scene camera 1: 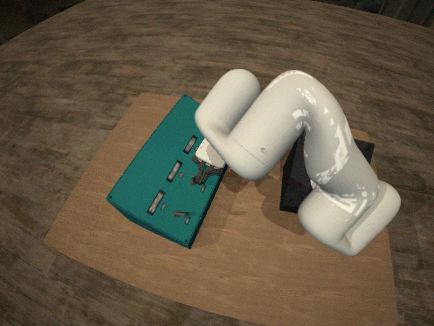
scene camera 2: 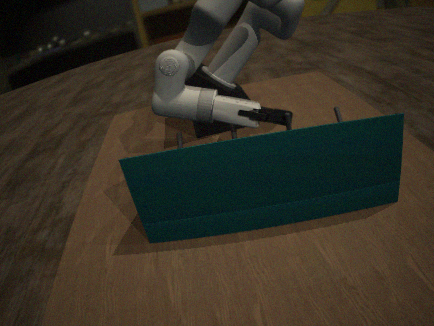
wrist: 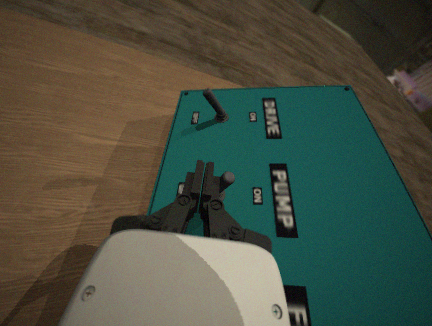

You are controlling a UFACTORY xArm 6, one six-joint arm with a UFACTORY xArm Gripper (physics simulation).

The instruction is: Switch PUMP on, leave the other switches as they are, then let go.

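Frame: origin at the arm's base, x ahead, y left, z up, level; metres.
Seen in the pictures: gripper, fingertip midpoint: (scene camera 1: 197,183) (scene camera 2: 291,118) (wrist: 203,171); arm's base, origin of the base link: (scene camera 2: 218,78).
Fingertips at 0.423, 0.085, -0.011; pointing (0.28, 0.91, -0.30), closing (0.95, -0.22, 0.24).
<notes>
Offsets run from my fingertips to a thing's top centre, as dx, dy, dz. "spot": to the spot under its first point. Level surfaces: height alone.
The teal switch panel (scene camera 1: 145,172) (scene camera 2: 270,180) (wrist: 340,200) stands on the table. The PUMP lever @(+0.016, -0.014, +0.023) (wrist: 227,178) stands beside the fingers in the wrist view, its tip toward the ON label @(spot: +0.061, -0.024, -0.004) (wrist: 257,196); its foot is partly hidden. The PUMP nameplate @(spot: +0.084, -0.026, +0.007) (scene camera 1: 174,171) (wrist: 283,200) is beyond it. My gripper (scene camera 1: 199,180) (scene camera 2: 289,116) (wrist: 203,171) is shut and empty, low over the panel on the OFF side of the lever, against it or very close. Its fingers cover part of the OFF label @(spot: -0.014, -0.004, -0.045) (wrist: 180,189). The DRIVE lever @(+0.027, +0.106, +0.010) (scene camera 1: 181,214) (scene camera 2: 338,115) (wrist: 215,105) leans toward OFF.
Two more levers (scene camera 2: 180,140) (scene camera 2: 233,132) rise behind the panel's top edge in scene camera 2. Another nameplate @(spot: +0.061, -0.145, +0.008) (scene camera 1: 190,144) (wrist: 298,305) is partly hidden by the gripper body in the wrist view. A dark base block (scene camera 1: 291,187) stands under the arm on the wooden table @(dz -0.121) (scene camera 1: 250,280).
</notes>
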